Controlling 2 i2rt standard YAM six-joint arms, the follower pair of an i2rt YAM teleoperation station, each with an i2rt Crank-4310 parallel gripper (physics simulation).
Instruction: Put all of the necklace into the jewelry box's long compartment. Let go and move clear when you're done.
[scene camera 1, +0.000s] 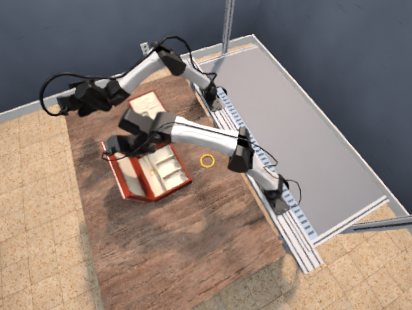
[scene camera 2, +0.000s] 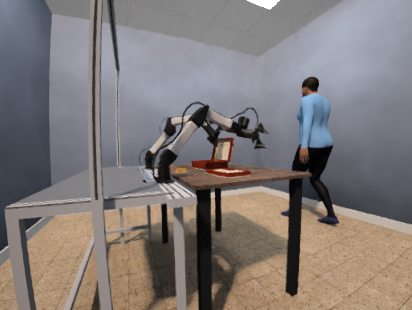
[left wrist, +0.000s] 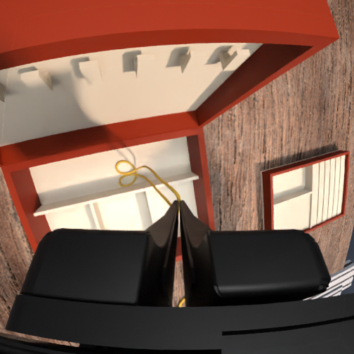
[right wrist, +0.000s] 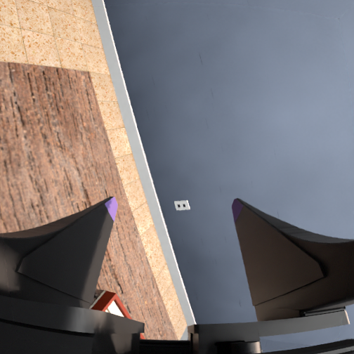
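Where they show: left gripper, fingertip midpoint: (scene camera 1: 141, 151) (scene camera 2: 216, 147); right gripper, fingertip midpoint: (scene camera 2: 268, 140); left arm's base, origin of the base link: (scene camera 1: 270, 192) (scene camera 2: 149, 169); right arm's base, origin of the base link: (scene camera 1: 210, 97) (scene camera 2: 163, 180).
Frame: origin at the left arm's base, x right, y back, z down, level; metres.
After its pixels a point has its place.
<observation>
The thin gold necklace (left wrist: 134, 173) hangs doubled from my left gripper (left wrist: 178, 203), which is shut on it above the open red jewelry box (left wrist: 205, 180) (scene camera 2: 202, 164) @(x 0.377, y -0.318, z -0.049 m). Its lower end is looped over the cream long compartment (left wrist: 80, 175), beside the lid, and close to the long divider (left wrist: 100, 200). Whether that end touches the compartment floor is hard to tell. The strands near the fingers pass over the small compartments' side. In scene camera 1 the left fingertips are hidden by the arm. My right gripper (right wrist: 174, 200) (scene camera 2: 263, 137) @(x 0.728, y -0.588, z -0.198 m) is open and empty, high and away from the box.
The raised lid (left wrist: 150, 15) with small hooks stands along the long compartment. A separate red tray (left wrist: 267, 205) (scene camera 2: 212, 172) @(x 0.627, y -0.273, z -0.025 m) lies near the box. A gold ring-shaped piece (scene camera 1: 207, 154) (scene camera 2: 180, 170) lies on the table near the arm rail. A person (scene camera 2: 315, 120) stands beyond the table.
</observation>
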